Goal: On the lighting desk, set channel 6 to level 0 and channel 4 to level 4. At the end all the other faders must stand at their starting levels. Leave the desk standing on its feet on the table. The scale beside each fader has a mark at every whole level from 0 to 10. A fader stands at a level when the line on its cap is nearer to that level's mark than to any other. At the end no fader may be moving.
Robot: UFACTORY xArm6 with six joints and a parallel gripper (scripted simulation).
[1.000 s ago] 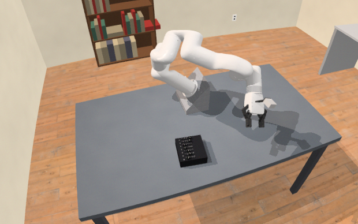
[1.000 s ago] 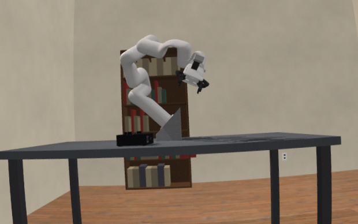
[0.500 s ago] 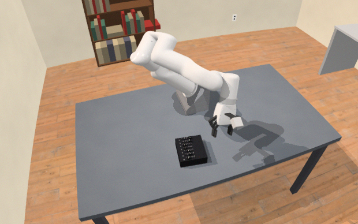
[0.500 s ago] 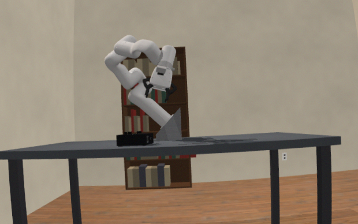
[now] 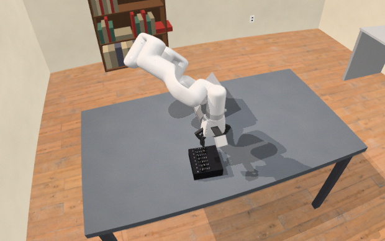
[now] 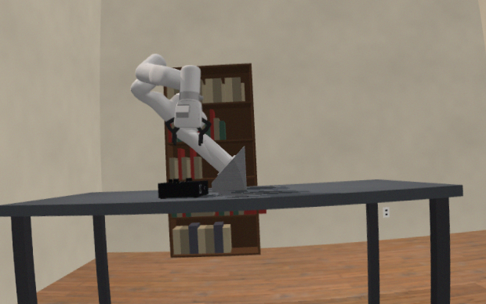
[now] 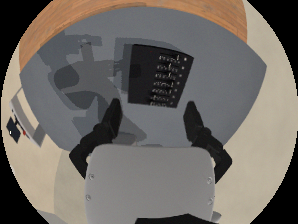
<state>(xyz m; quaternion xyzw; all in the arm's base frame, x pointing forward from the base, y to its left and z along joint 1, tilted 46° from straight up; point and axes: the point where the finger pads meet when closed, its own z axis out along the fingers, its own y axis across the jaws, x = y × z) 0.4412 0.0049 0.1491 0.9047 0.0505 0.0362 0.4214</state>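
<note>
Right now my hand is 13 cm above the fader, 6 cm to the left of it and 2 cm past it.
</note>
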